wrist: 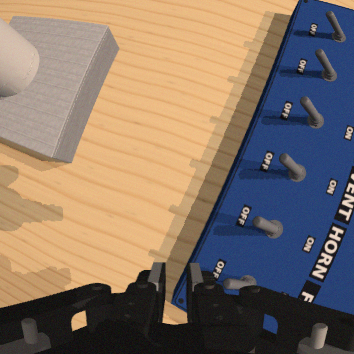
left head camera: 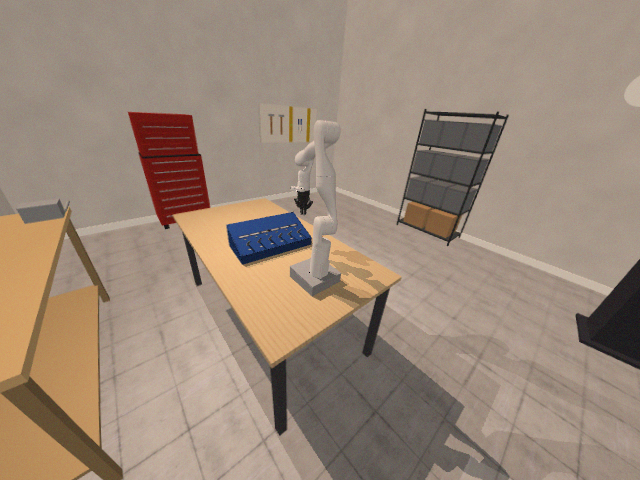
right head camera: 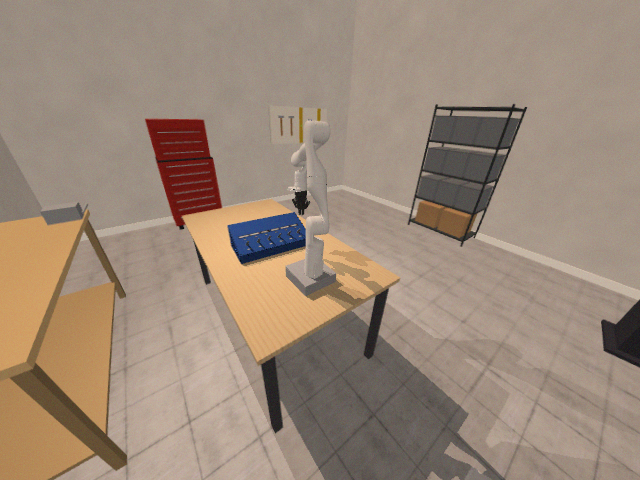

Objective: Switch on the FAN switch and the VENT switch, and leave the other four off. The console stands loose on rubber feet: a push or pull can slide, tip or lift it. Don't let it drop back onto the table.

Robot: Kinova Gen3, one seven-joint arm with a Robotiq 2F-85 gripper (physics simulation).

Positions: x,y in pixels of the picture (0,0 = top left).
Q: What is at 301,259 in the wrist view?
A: A blue console.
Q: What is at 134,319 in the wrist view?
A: My gripper.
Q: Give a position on a blue console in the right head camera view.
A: At 244,236
